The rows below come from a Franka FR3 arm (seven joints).
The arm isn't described. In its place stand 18 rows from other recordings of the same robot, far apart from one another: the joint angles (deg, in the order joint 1, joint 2, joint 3, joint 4, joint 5, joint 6, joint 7), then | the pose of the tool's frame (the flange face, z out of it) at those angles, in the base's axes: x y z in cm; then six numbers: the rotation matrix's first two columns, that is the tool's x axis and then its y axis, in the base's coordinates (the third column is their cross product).
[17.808 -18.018 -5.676 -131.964 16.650 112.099 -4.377] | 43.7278 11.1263 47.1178 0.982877 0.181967 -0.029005 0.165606 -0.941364 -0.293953
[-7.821 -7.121 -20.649 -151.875 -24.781 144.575 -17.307] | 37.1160 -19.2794 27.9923 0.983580 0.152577 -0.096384 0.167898 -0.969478 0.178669
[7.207 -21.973 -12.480 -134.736 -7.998 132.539 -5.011] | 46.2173 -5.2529 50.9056 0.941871 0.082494 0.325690 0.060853 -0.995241 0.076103
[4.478 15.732 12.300 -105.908 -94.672 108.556 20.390] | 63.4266 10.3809 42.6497 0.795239 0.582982 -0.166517 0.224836 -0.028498 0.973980
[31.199 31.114 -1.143 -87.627 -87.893 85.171 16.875] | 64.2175 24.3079 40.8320 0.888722 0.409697 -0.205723 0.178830 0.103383 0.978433
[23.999 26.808 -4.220 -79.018 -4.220 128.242 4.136] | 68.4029 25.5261 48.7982 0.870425 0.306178 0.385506 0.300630 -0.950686 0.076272
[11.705 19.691 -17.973 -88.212 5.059 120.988 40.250] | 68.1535 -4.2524 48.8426 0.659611 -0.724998 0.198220 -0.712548 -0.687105 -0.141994
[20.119 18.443 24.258 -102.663 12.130 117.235 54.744] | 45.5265 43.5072 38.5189 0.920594 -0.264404 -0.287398 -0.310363 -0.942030 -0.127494
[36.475 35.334 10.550 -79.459 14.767 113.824 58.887] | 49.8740 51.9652 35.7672 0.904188 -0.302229 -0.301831 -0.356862 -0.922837 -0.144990
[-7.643 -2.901 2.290 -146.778 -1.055 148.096 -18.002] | 45.3083 -4.2227 29.0972 0.969887 0.234489 0.065839 0.232615 -0.971941 0.034933
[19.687 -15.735 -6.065 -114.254 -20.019 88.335 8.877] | 45.2091 6.5876 56.8071 0.988068 0.087784 -0.126552 0.125863 -0.933788 0.334961
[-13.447 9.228 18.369 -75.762 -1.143 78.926 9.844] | 58.0707 2.9919 63.5919 0.990860 -0.088908 -0.101447 -0.090737 -0.995783 -0.013550
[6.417 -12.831 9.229 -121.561 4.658 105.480 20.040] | 46.2081 14.0370 50.0997 0.992040 -0.104634 -0.070061 -0.106158 -0.994179 -0.018391
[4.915 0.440 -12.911 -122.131 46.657 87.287 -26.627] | 48.8275 1.3087 40.2287 0.950528 0.207796 -0.230907 -0.063988 -0.596414 -0.800122
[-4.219 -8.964 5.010 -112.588 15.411 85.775 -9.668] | 47.6466 3.8731 52.2148 0.946984 0.189772 -0.259246 0.110186 -0.949810 -0.292781
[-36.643 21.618 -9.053 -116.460 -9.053 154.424 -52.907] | 44.3699 -44.0891 29.0038 0.959625 0.279384 0.032640 0.255666 -0.914718 0.312931
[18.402 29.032 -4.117 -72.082 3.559 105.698 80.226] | 68.8088 19.2101 47.7238 0.404491 -0.914464 -0.011978 -0.911682 -0.402157 -0.084294
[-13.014 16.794 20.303 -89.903 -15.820 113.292 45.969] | 65.9033 4.0997 49.5347 0.806901 -0.553154 0.207201 -0.569216 -0.821878 0.022569
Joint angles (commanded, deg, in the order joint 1, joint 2, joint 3, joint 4, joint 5, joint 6, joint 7), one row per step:
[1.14, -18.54, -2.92, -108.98, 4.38, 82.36, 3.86]
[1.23, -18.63, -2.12, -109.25, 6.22, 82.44, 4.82]
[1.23, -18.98, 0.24, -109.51, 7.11, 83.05, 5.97]
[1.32, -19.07, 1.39, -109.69, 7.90, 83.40, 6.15]
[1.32, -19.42, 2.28, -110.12, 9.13, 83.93, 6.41]
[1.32, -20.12, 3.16, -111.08, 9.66, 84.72, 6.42]
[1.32, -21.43, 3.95, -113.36, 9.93, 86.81, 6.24]
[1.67, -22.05, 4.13, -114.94, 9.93, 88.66, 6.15]
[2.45, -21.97, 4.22, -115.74, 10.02, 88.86, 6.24]
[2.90, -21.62, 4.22, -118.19, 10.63, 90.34, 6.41]
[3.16, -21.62, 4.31, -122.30, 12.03, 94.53, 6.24]
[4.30, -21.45, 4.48, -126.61, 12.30, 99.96, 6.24]
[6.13, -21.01, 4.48, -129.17, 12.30, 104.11, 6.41]
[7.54, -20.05, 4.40, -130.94, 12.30, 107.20, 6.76]
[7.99, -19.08, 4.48, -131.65, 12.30, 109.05, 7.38]
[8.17, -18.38, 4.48, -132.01, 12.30, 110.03, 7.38]
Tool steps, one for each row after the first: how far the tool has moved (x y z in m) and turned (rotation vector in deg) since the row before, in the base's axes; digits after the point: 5 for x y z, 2 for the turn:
[-0.00038, 0.01147, -0.00092, 1.46, 0.16, -0.12]
[-0.00133, 0.02241, 0.00149, -0.02, -0.57, 1.02]
[-0.00061, 0.01231, -0.00026, 0.40, -0.22, 0.95]
[-0.00175, 0.01013, 0.00005, 0.91, -0.35, 0.49]
[-0.00338, 0.00844, -0.00150, 0.23, -0.49, 0.68]
[-0.00469, 0.00661, -0.00607, 0.01, -1.11, 0.55]
[-0.00114, 0.00354, -0.00581, -0.03, -0.88, 0.29]
[-0.00101, 0.00643, -0.00685, -0.02, 0.70, 0.72]
[0.00111, 0.00363, -0.02042, 0.43, 1.42, -0.06]
[0.00151, 0.00330, -0.02773, 1.24, 0.10, -0.51]
[0.00093, 0.00777, -0.02946, 0.07, -0.85, 0.15]
[0.00049, 0.01188, -0.01875, -0.06, -1.07, 0.86]
[0.00159, 0.00879, -0.01754, -0.09, -0.27, 0.41]
[0.00302, 0.00375, -0.01070, -0.13, -0.06, -0.42]
[0.00215, 0.00129, -0.00698, -0.05, 0.09, 0.00]

